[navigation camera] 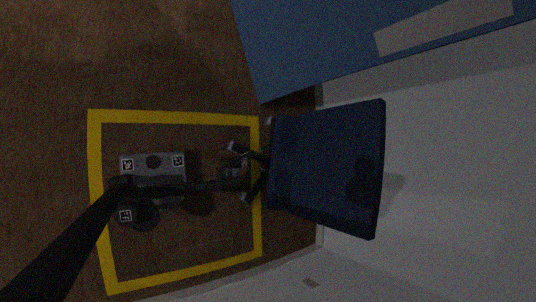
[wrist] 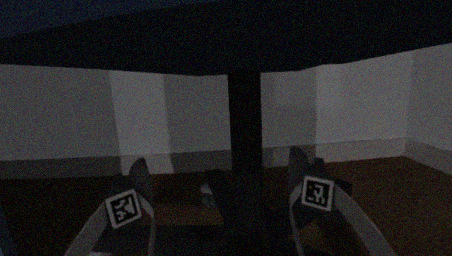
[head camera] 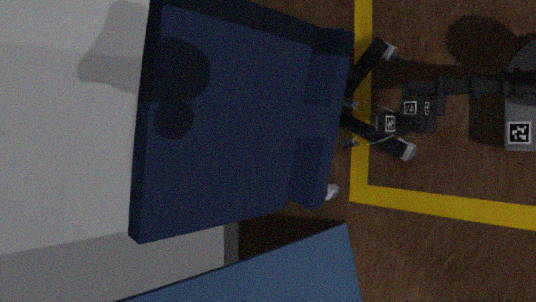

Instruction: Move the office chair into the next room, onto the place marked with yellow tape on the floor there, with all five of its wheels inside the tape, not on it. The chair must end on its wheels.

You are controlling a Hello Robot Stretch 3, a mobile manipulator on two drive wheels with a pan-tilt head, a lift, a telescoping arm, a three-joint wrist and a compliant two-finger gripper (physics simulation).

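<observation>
The dark blue office chair (head camera: 240, 125) (navigation camera: 325, 165) is upright, mostly outside the yellow tape (head camera: 360, 175) (navigation camera: 175, 118), by its near side. Two grey-tipped legs reach over that tape line, with their wheels (head camera: 390, 51) (head camera: 409, 150) inside. Another wheel (head camera: 331, 191) is outside, under the seat's edge. The other wheels are hidden in the head view. My gripper (head camera: 353, 124) (wrist: 219, 170) is open and low, under the seat's edge. In the wrist view the chair's black column (wrist: 246, 120) stands upright beyond the fingers, between them in the picture and right of the middle.
My base (head camera: 515, 142) (navigation camera: 152, 170) is within the taped outline. A light wall (head camera: 65, 150) (navigation camera: 450, 165) is behind the chair, and another wall runs along the bottom of the navigation view. A large blue panel (head camera: 280, 270) (navigation camera: 310, 45) stands close to the chair's side.
</observation>
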